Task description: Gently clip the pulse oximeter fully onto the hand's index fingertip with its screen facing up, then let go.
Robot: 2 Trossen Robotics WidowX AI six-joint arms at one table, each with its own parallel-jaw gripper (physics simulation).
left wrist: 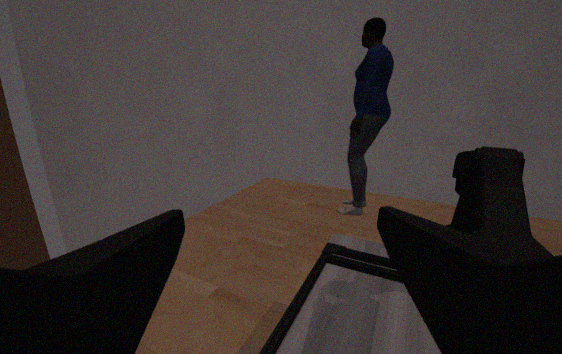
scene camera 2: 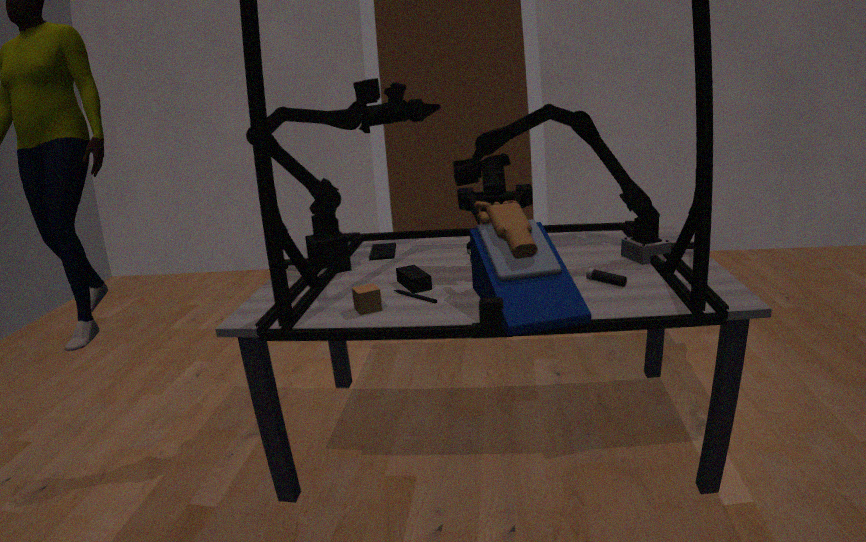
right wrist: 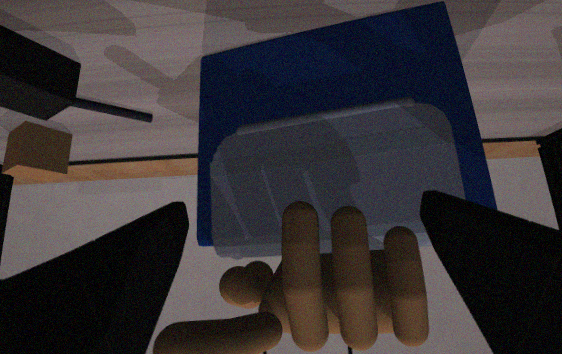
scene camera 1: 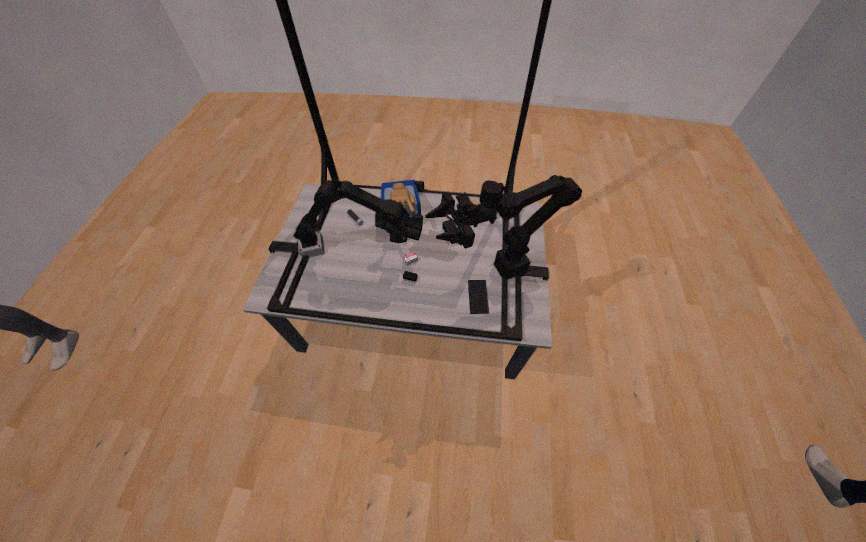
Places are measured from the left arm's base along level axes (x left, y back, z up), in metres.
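Pixels of known places: left gripper, fingertip midpoint: [left wrist: 282,218] [scene camera 2: 433,106] [scene camera 1: 430,226]; right gripper, fingertip midpoint: [right wrist: 304,208]; left arm's base at its link origin: [scene camera 2: 325,236] [scene camera 1: 513,256]; right arm's base at its link origin: [scene camera 2: 646,240] [scene camera 1: 309,241].
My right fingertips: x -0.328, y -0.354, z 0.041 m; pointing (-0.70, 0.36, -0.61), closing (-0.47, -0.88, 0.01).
Ahead of a thing's pixels: the offset from my right fingertips to its middle. "*": to the spot under its first point.
The pulse oximeter @(dx +0.129, dy -0.018, dz -0.120 m) [scene camera 1: 410,258], pink and white, lies on the table in scene camera 1, apart from the hand. The tan hand [scene camera 1: 402,193] [scene camera 2: 508,223] [right wrist: 305,280] rests on a grey pad @(* dx -0.242, dy +0.069, dz -0.051 m) [scene camera 2: 526,272] on the blue sloped stand [scene camera 1: 392,184] [scene camera 2: 542,308] [right wrist: 320,70]. Its fingers show near and between the right fingertips in the right wrist view; which is the index is hard to tell. My right gripper [scene camera 1: 408,231] [scene camera 2: 496,197] [right wrist: 304,208] is open and empty by the hand's finger end. My left gripper [scene camera 1: 435,224] [scene camera 2: 438,108] [left wrist: 282,218] is open and empty, high above the table.
A small black block @(dx +0.215, dy -0.050, dz -0.119 m) [scene camera 1: 410,276] lies near the oximeter. A dark flat slab @(dx +0.396, dy +0.173, dz -0.132 m) [scene camera 1: 477,297] [scene camera 2: 383,250] and a dark cylinder @(dx -0.201, dy -0.181, dz -0.122 m) [scene camera 1: 355,217] [scene camera 2: 606,277] lie farther off. A black box @(dx +0.056, dy +0.206, dz -0.118 m) [scene camera 2: 413,278] [right wrist: 35,75], pen @(dx -0.023, dy +0.237, dz -0.131 m) [scene camera 2: 415,295] [right wrist: 115,110] and wooden cube @(dx -0.039, dy +0.352, dz -0.111 m) [scene camera 2: 367,299] [right wrist: 40,147] are beside the stand.
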